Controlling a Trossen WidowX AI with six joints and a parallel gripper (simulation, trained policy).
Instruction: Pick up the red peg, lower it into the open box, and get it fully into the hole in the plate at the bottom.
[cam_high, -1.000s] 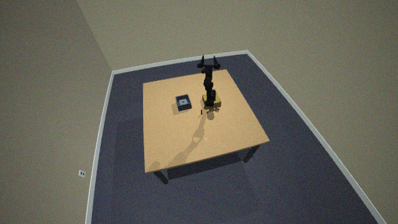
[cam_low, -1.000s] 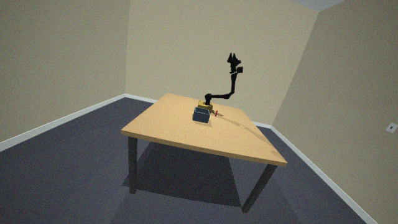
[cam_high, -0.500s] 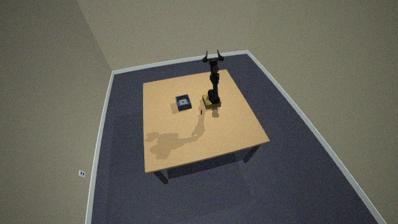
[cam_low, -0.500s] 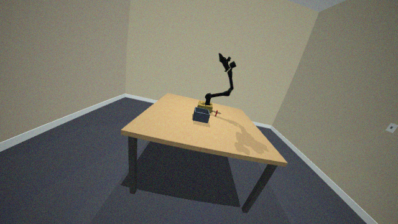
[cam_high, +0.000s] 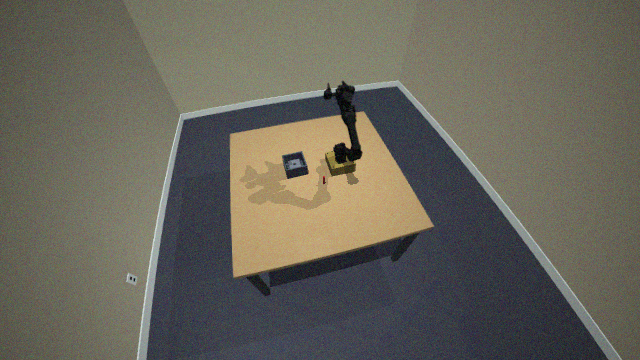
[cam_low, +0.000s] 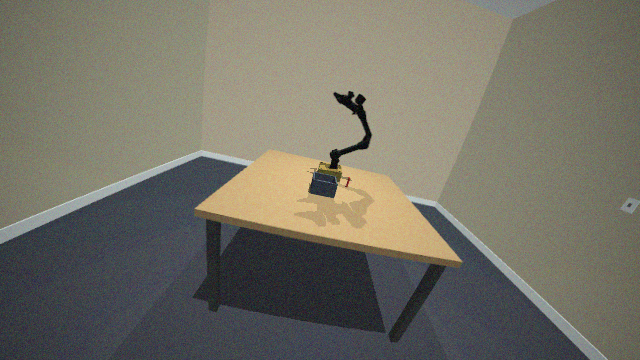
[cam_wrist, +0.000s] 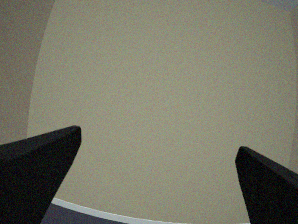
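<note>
Now: the red peg 15 cm ahead of my gripper tip, 24 cm to the left of it and 61 cm below it. Also, from my gripper tip: dark box: 32 cm ahead, 4 cm to the left, 62 cm below; then light plate: 32 cm ahead, 4 cm to the left, 60 cm below.
</note>
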